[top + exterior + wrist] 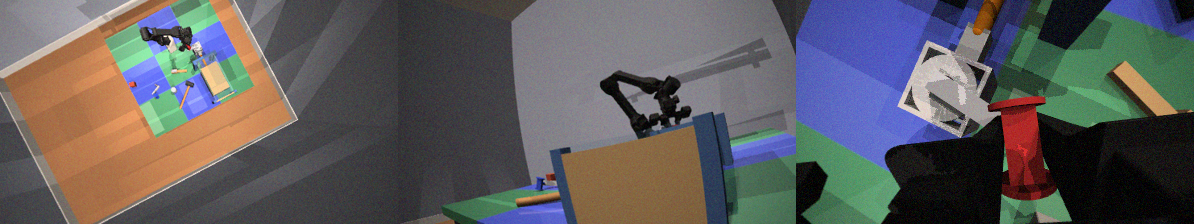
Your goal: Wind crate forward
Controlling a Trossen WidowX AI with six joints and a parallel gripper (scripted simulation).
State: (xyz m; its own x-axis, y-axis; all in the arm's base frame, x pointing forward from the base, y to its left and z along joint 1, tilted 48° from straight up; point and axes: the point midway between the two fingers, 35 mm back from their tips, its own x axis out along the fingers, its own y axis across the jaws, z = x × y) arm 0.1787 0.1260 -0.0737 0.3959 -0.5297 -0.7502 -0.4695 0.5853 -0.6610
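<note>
My gripper tip is now 1 cm past the winch, 8 cm to the right of it and 10 cm above it. Round my gripper tip: blue-framed guard cubby 41 cm ahead, 6 cm to the left, 5 cm below; red grip 1 cm behind, 1 cm to the right; blue piece 20 cm ahead, 58 cm to the right, 10 cm below.
</note>
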